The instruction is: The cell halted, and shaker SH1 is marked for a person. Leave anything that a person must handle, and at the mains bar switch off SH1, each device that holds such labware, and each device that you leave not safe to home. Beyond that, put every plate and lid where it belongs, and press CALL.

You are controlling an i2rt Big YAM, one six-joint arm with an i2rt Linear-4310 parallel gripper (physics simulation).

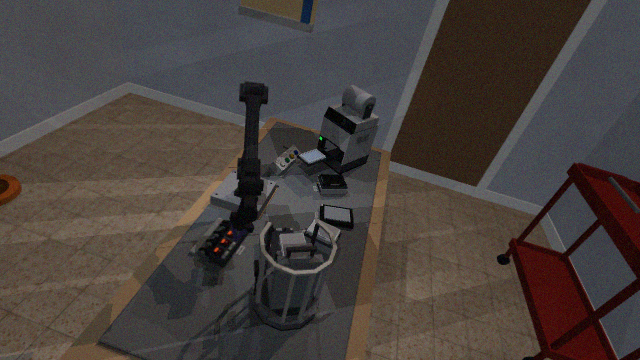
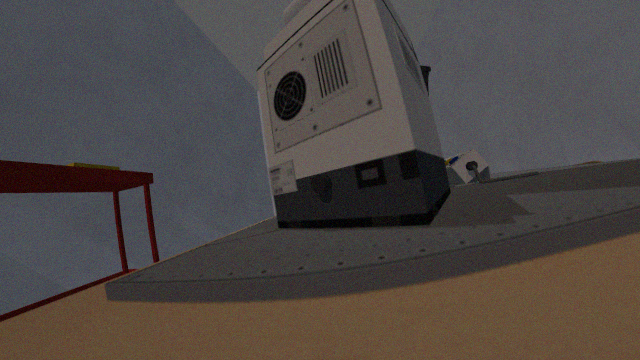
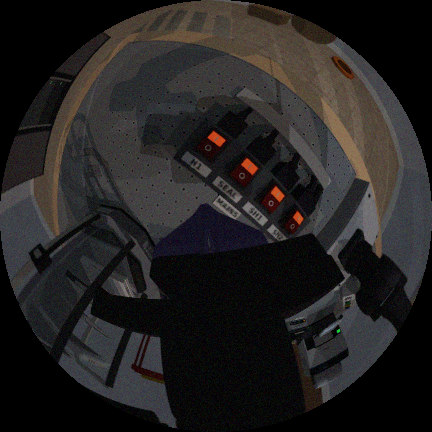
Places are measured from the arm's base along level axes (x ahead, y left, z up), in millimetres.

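Where they show: gripper, fingertip midpoint: (image 1: 235, 240) (image 3: 204, 209); arm's base at its link origin: (image 3: 351, 251).
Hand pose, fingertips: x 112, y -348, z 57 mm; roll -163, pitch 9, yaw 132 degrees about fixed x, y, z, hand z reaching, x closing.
Things, the pixels of their top centre, and the offset from my fingertips. "pt": a spot on its surface instead.
- mains bar at a spot on its surface: (image 3: 225, 160) (image 1: 222, 247) pt dy -10, dx -47, dz -55 mm
- rocker switches labelled H1 at its top centre: (image 3: 211, 143) dy -35, dx -54, dz -42 mm
- SEAL at its top centre: (image 3: 245, 171) dy +15, dx -51, dz -42 mm
- SH1 at its top centre: (image 3: 274, 199) dy +64, dx -49, dz -42 mm
- SH2 at its top centre: (image 3: 295, 222) dy +114, dx -46, dz -42 mm
- MAINS label at a spot on its surface: (image 3: 226, 206) pt dy +35, dx +7, dz -93 mm
- dark plate at its top centre: (image 3: 291, 338) (image 1: 333, 179) dy +611, dx +260, dz -25 mm
- light-topped plate at its top centre: (image 1: 337, 213) dy +406, dx +338, dz -65 mm
- white sealer at its top centre: (image 1: 360, 91) dy +925, dx +251, dz +361 mm
- pale plate at its top centre: (image 3: 330, 329) (image 1: 312, 155) dy +704, dx +109, dz +21 mm
- button box at its top centre: (image 2: 451, 155) (image 3: 353, 302) (image 1: 286, 153) dy +685, dx -34, dz -11 mm
- plate hotel at its top centre: (image 1: 298, 237) dy -99, dx +254, dz +248 mm
The mains bar (image 1: 220, 245) (image 3: 225, 160) lies at the left of the grey bench. It carries four rocker switches labelled H1 (image 3: 210, 144), SEAL (image 3: 244, 170), SH1 (image 3: 273, 198) and SH2 (image 3: 293, 221); all four glow orange-red. My gripper (image 1: 240, 228) (image 3: 204, 209) is shut and empty. It hangs just above the bar's near end, by the MAINS label (image 3: 226, 206), and points down. A dark plate (image 1: 332, 182) sits on one shaker station. A light-topped plate (image 1: 336, 216) sits on the station in front of it.
The white sealer (image 1: 351, 129) (image 2: 340, 111) stands at the back with a green light and a pale plate (image 1: 311, 156) on its tray. A button box (image 1: 287, 157) (image 2: 467, 168) lies beside it. A plate hotel (image 1: 268, 286) stands near the mains bar. A red cart (image 1: 581, 268) (image 2: 76, 176) stands to the right.
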